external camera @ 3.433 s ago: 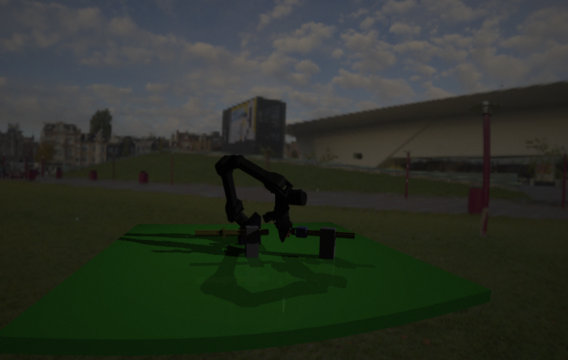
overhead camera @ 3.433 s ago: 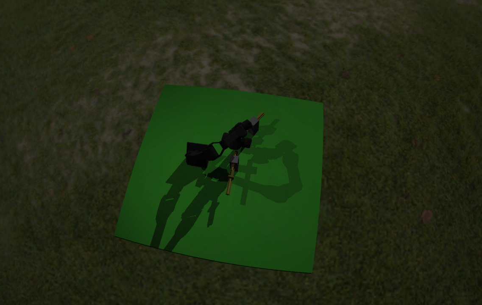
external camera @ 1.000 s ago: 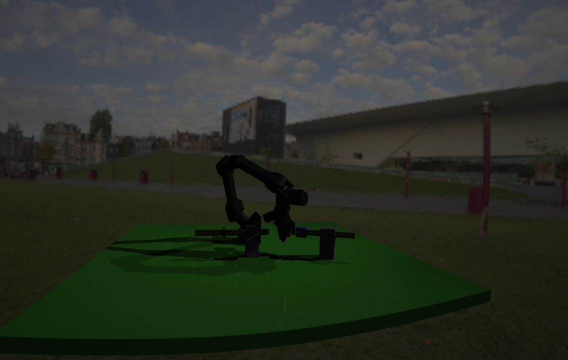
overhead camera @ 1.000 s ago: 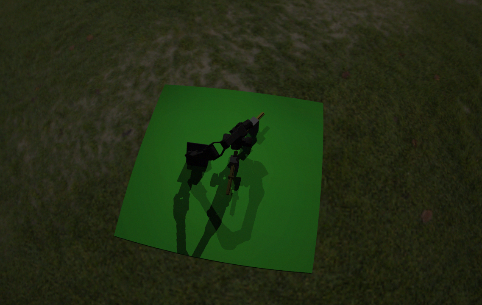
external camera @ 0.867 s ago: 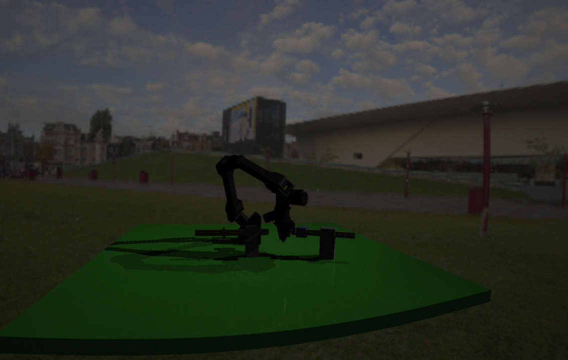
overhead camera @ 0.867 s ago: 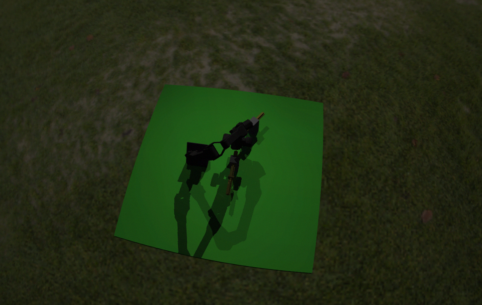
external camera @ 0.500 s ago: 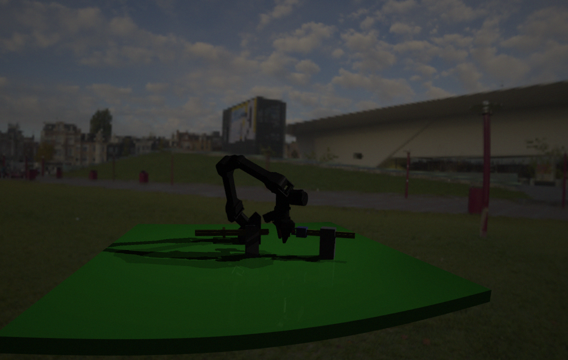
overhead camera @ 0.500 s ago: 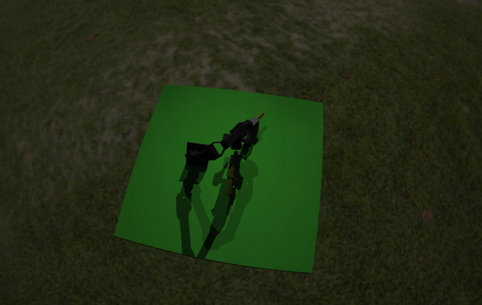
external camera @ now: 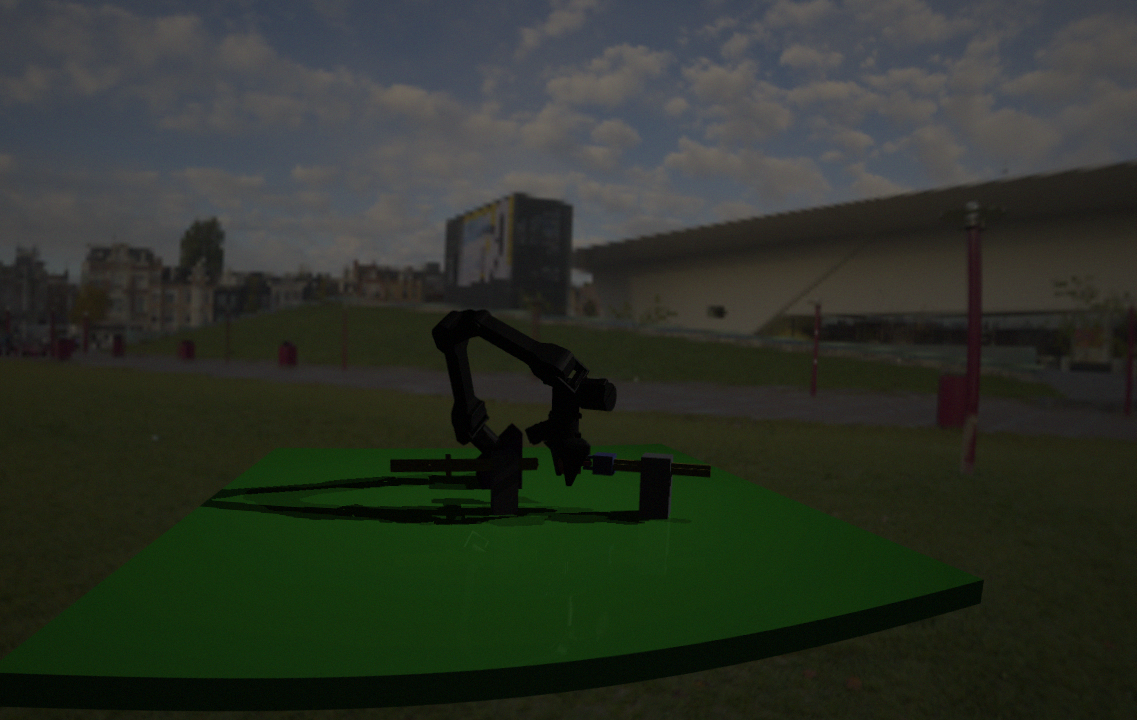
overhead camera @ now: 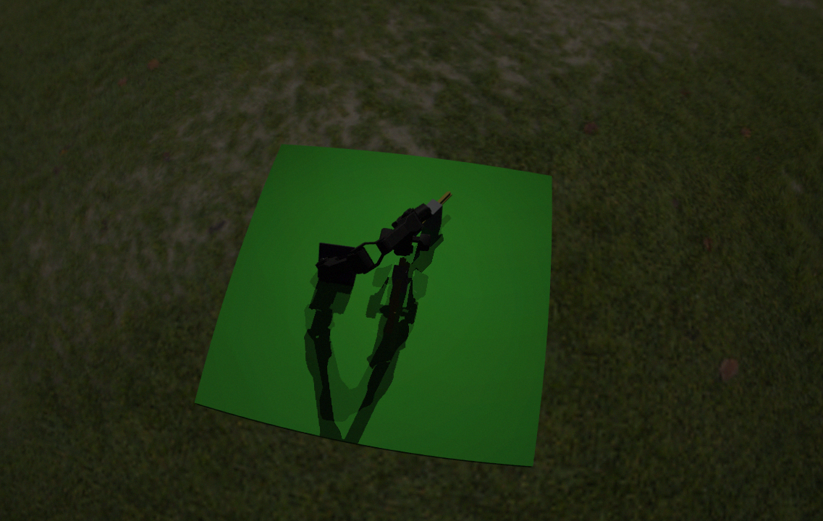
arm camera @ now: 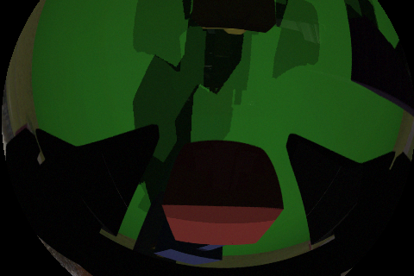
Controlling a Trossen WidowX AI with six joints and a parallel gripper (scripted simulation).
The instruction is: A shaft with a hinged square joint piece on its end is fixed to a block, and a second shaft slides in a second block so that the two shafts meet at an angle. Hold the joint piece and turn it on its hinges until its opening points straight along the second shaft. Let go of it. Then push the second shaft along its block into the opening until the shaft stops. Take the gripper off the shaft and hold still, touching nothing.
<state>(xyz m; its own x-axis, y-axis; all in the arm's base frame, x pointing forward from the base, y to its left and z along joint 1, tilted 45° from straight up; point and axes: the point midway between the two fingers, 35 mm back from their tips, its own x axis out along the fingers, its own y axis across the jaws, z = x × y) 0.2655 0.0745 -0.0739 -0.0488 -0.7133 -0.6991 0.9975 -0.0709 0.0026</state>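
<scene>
The red square joint piece lies 2 cm to the left of my gripper tip and 4 cm above it.
</scene>
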